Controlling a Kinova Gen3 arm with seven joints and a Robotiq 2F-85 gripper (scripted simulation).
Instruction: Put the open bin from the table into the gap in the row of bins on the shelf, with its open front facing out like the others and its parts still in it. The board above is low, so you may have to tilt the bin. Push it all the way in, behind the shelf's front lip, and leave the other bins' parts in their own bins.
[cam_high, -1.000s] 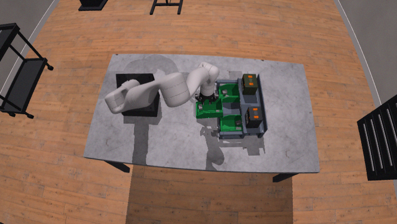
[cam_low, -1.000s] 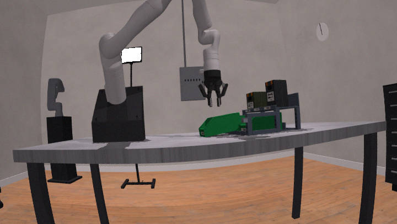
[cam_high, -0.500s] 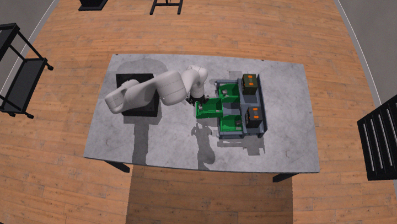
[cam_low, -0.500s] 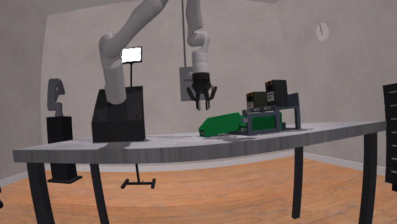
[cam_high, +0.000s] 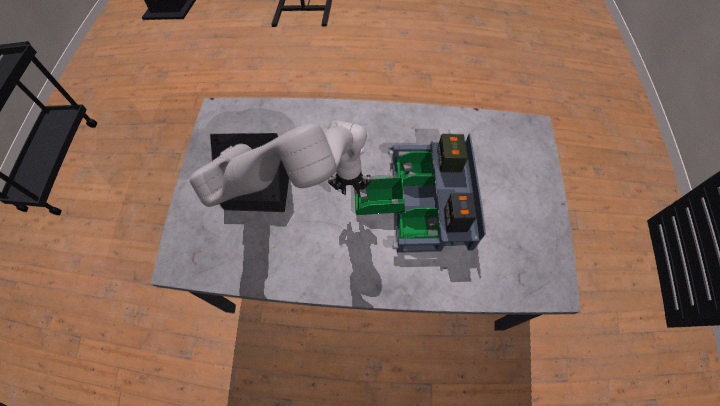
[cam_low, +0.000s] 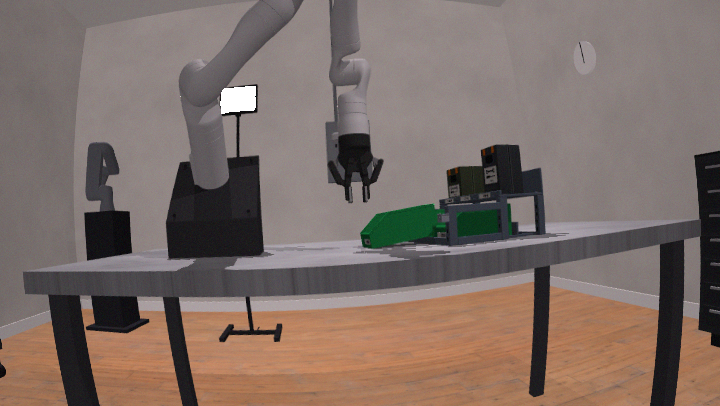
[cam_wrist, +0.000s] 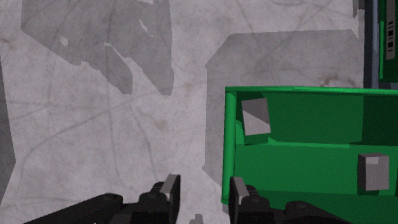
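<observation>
Right now my hand is 4 cm short of the grey part, 5 cm to the right of it and 11 cm above it. The rest, counted from my hand: grey shelf (27 cm ahead, 6 cm to the left, 6 cm below).
</observation>
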